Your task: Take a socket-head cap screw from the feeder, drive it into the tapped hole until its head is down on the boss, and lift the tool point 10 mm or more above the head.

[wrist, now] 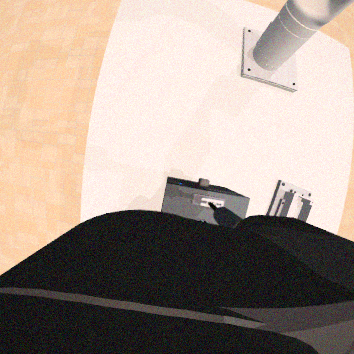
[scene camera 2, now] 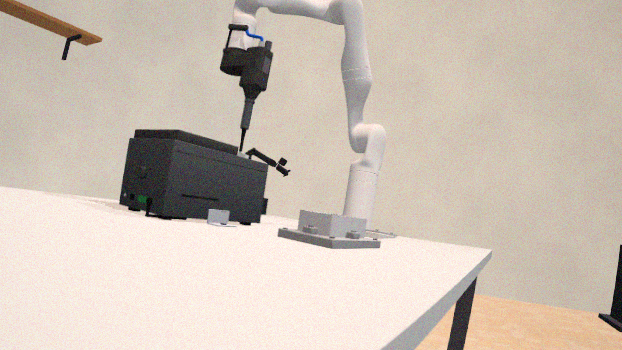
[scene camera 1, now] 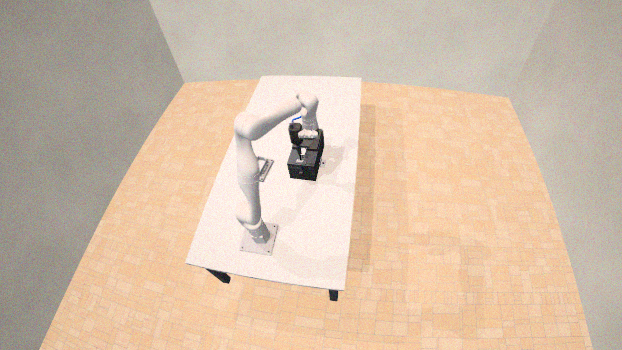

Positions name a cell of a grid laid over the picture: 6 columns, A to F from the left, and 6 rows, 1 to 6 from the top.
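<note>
Grey base plate (scene camera 2: D5), visible.
</note>
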